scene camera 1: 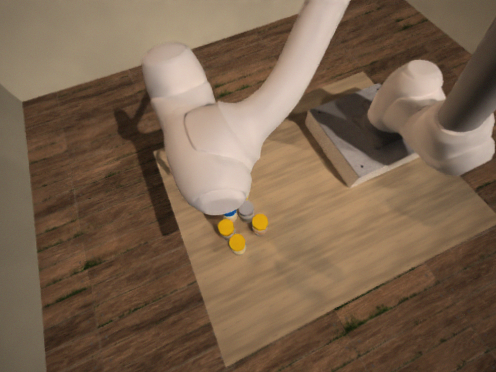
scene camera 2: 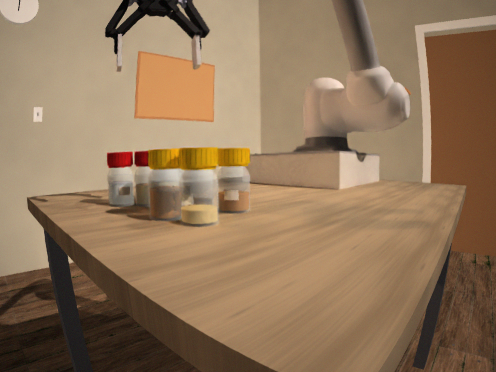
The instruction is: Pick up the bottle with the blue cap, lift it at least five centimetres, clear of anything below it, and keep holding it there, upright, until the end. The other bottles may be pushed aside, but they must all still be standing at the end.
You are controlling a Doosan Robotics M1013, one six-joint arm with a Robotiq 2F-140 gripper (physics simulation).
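Frame: origin at the arm's base, x ahead, y left, z up, level; centimetres.
Seen in the pictures: gripper, fingertip midpoint: [scene camera 2: 158,67]; arm's base, link origin: [scene camera 1: 381,126].
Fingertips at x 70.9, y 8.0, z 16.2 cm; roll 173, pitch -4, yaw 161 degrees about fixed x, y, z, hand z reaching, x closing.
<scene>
Offsets run from my fingertips to a thing's top centre. "spot": to the spot under its first point. Level surfaces: height alone.
The bottle with the blue cap {dx -1.0, dy +0.7, dz -15.3 cm} [scene camera 1: 229,213] shows partly from under the arm in scene camera 1; in scene camera 2 the front bottles hide it. A grey-capped bottle {dx -6.8, dy +3.2, dz -15.3 cm} [scene camera 1: 246,209] stands beside it. Yellow-capped bottles {dx +2.2, dy +7.0, dz -15.3 cm} [scene camera 1: 226,227] {dx +0.6, dy +13.3, dz -15.3 cm} [scene camera 1: 237,243] {dx -9.4, dy +9.7, dz -15.3 cm} [scene camera 1: 260,222] [scene camera 2: 165,158] [scene camera 2: 198,158] [scene camera 2: 234,157] stand close around it. Two red-capped bottles {dx +3.0, dy -10.4, dz -15.3 cm} [scene camera 2: 120,159] {spot: dx +0.3, dy -5.1, dz -16.6 cm} [scene camera 2: 142,158] stand upright at the left in scene camera 2. My gripper [scene camera 2: 158,69] is open and empty, fingers pointing down, high above the bottles. In scene camera 1 the arm hides it.
The bottles stand on a wooden table {dz -25.8 cm} [scene camera 1: 325,250] [scene camera 2: 300,250], near its left edge in scene camera 1. The arm's wrist [scene camera 1: 205,145] covers part of the group there. The robot's base block [scene camera 1: 327,150] [scene camera 2: 357,171] stands on the table behind and to the right of the bottles.
</scene>
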